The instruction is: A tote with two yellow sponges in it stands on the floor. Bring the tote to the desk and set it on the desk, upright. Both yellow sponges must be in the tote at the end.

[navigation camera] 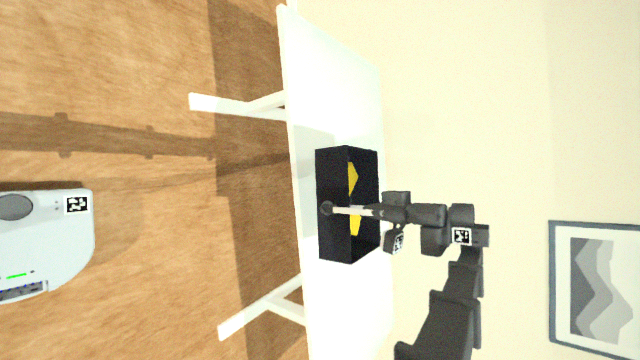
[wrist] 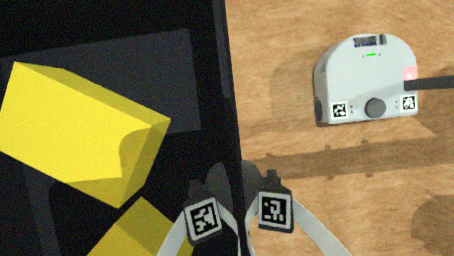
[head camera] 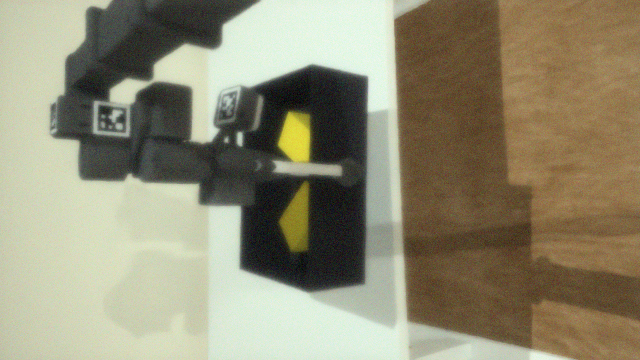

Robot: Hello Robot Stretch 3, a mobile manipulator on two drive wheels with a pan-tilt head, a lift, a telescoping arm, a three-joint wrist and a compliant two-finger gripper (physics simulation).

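Seen in the pictures: gripper, fingertip midpoint: (navigation camera: pixel 323 207) (head camera: pixel 353 173); robot's base at its link origin: (navigation camera: pixel 12 206).
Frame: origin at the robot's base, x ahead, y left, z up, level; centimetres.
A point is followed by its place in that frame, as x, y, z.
The black tote (head camera: pixel 337 225) @[5.1, -51.1, 89.6] (navigation camera: pixel 334 175) @[6.2, -51.1, 90.5] (wrist: pixel 227 125) is upright over the white desk (head camera: pixel 300 325) @[29.6, -83.6, 72.0] (navigation camera: pixel 340 310) @[-48.4, -80.3, 72.0]. Its shadow on the desk top is offset from its base, so it looks held a little above the desk, inside the front edge. Two yellow sponges lie inside: one sponge (wrist: pixel 65 130) shows large in the wrist view, and the other sponge (wrist: pixel 135 230) is partly cut off below it. My gripper (head camera: pixel 350 172) @[-2.3, -51.9, 86.1] (navigation camera: pixel 327 208) @[-2.3, -51.9, 86.1] (wrist: pixel 232 180) @[-2.3, -51.9, 86.1] is shut on the tote's front wall, one finger inside and one outside. The tote's underside is hidden.
The wall (head camera: pixel 100 220) @[9.9, -139.9, 100.2] (navigation camera: pixel 465 100) @[41.8, -138.0, 112.6] stands behind the desk, with a framed picture (navigation camera: pixel 600 287) @[-41.9, -140.7, 157.3] on it. My pale base (navigation camera: pixel 50 240) @[-10.5, -6.9, 16.0] (wrist: pixel 365 75) stands on the wooden floor (head camera: pixel 575 100) @[-25.9, -59.0, 0.1] (navigation camera: pixel 150 240) @[-19.6, -37.8, 0.0] in front of the desk. White desk legs (navigation camera: pixel 215 104) (navigation camera: pixel 245 317) reach forward below the desk top.
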